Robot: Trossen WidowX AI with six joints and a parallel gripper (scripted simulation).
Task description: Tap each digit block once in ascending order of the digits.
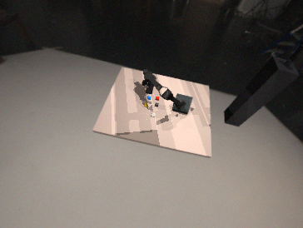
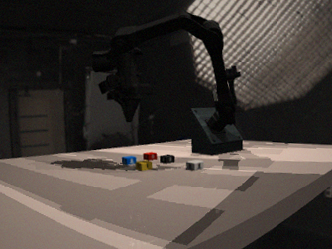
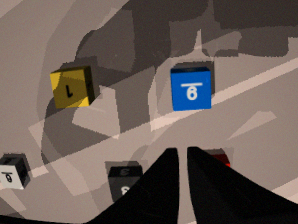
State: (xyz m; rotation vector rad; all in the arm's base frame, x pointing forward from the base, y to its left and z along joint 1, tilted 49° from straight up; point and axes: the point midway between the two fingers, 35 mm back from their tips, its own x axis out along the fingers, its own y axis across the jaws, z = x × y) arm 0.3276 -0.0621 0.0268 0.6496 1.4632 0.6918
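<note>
My gripper tip is now 2 cm to the left of the blue block and 11 cm above it. Round my gripper tip: red block (9 cm behind, 4 cm to the right, 11 cm below); then yellow block (9 cm to the left, 11 cm below); then black block (10 cm behind, 5 cm to the left, 11 cm below).
</note>
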